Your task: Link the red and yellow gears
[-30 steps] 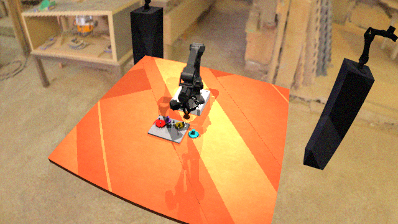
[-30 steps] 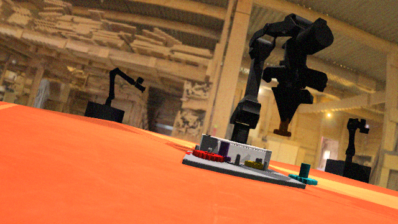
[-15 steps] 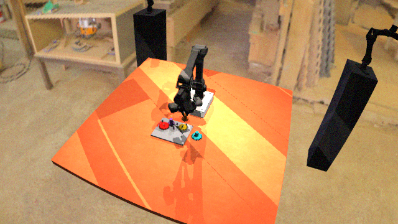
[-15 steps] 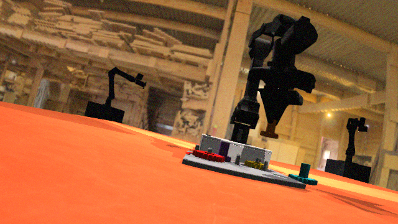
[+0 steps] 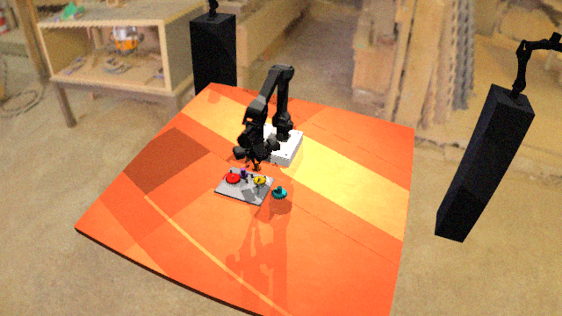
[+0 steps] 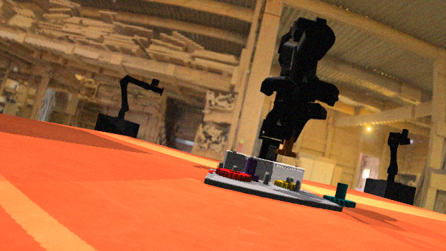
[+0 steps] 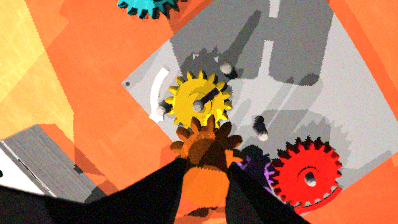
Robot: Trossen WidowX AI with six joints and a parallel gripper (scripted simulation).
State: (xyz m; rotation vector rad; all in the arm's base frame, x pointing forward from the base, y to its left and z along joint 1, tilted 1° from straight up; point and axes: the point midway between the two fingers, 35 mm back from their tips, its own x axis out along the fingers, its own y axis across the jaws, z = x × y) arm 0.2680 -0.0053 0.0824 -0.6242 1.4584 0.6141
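Now: the purple gear 60 mm to the right of my gripper tip and 70 mm below it. Round my gripper tip: yellow gear: 10 mm to the left, 80 mm below; orange gear: 10 mm below; grey board: 50 mm ahead, 30 mm to the right, 90 mm below.
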